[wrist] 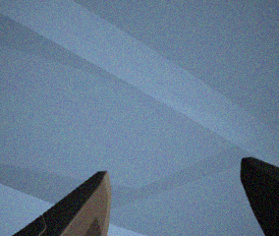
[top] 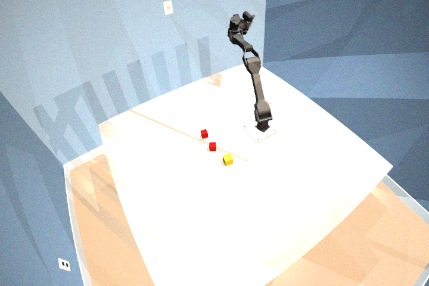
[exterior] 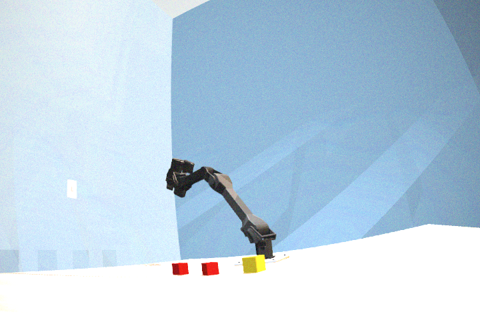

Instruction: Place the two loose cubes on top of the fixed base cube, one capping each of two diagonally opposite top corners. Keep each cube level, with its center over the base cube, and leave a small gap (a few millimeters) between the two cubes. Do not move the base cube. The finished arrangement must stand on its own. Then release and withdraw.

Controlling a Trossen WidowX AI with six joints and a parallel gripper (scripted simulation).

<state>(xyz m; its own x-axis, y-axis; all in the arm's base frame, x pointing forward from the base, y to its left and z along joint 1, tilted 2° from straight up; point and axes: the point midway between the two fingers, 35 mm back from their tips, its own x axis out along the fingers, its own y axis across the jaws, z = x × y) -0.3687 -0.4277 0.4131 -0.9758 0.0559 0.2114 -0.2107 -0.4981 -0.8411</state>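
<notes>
Right now the yellow base cube is 69 cm ahead of my gripper tip, 46 cm to the left of it and 42 cm below it.
</notes>
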